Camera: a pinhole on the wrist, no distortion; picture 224 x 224 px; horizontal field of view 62.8 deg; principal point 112.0 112.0 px. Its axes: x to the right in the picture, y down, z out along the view. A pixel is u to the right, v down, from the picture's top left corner.
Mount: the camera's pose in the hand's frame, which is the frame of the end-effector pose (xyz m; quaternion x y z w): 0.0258 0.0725 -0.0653 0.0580 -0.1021 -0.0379 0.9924
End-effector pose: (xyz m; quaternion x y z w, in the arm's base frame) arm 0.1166 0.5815 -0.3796 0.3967 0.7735 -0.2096 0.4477
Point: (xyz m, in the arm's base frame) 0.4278 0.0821 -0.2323
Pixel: 7.1 85.7
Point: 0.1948 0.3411 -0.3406
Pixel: 39.9 30.7
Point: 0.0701 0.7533 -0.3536
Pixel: behind the camera
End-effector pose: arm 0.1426 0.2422 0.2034 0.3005 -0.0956 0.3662 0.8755
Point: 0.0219 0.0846 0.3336
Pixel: 48.9 116.1
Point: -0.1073 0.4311 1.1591
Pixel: outside the picture
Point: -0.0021 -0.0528 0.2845
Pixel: 11.2 72.6
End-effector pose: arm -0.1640 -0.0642 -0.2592 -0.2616 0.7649 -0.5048 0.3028
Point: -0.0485 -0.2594 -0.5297
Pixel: 197.6 198.1
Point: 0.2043 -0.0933 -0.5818
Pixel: 66.5 201.8
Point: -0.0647 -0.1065 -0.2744
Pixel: 93.7 47.4
